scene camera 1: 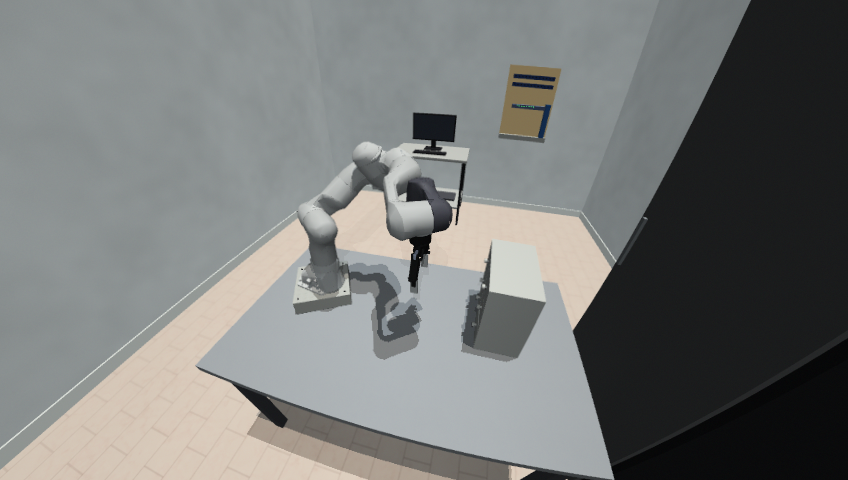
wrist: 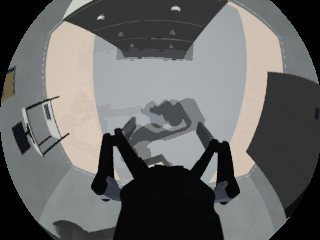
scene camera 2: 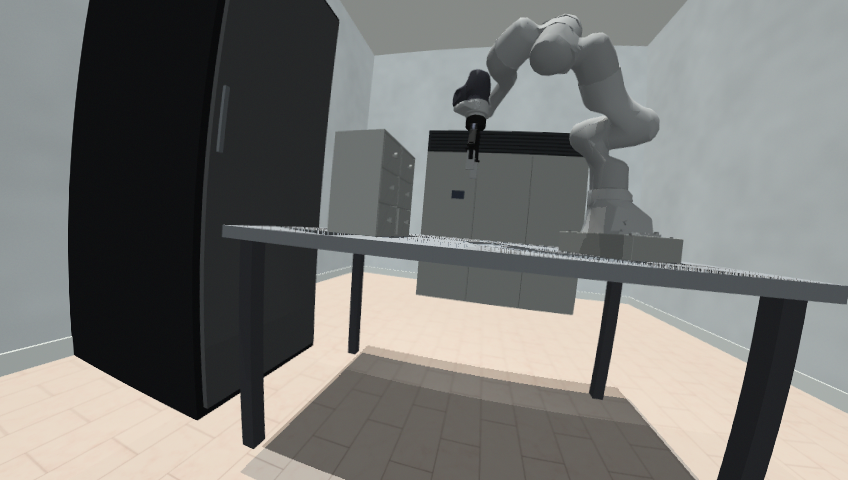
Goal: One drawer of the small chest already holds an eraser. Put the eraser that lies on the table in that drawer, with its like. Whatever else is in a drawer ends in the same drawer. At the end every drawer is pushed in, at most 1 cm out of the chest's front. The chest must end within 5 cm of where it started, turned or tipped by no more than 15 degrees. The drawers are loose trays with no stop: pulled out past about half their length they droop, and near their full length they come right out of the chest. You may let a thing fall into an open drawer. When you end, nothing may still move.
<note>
In view: the gripper (scene camera 2: 471, 174) and a grey chest (scene camera 2: 357, 165).
The gripper shows as well in scene camera 1 (scene camera 1: 419, 278) and in the wrist view (wrist: 166, 124).
</note>
